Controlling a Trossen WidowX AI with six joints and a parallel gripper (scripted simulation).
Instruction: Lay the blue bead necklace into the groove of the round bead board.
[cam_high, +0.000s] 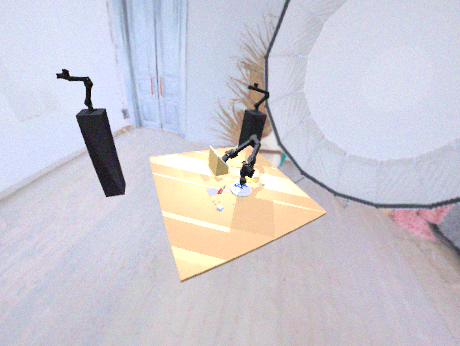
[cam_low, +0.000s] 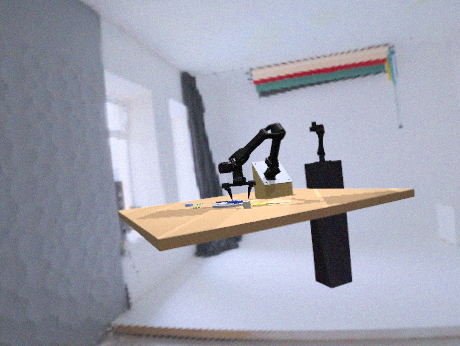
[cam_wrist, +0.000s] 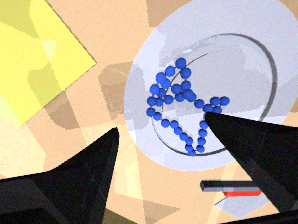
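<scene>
The round bead board is 5 cm ahead of my gripper tip, 3 cm to the right of it and 2 cm below it. Round my gripper tip: yellow flat piece 13 cm to the left, 8 cm behind, 3 cm below; red-and-grey object 21 cm to the right, 3 cm ahead, 2 cm below; white cylinder 21 cm to the left, 5 cm ahead, 1 cm below.
</scene>
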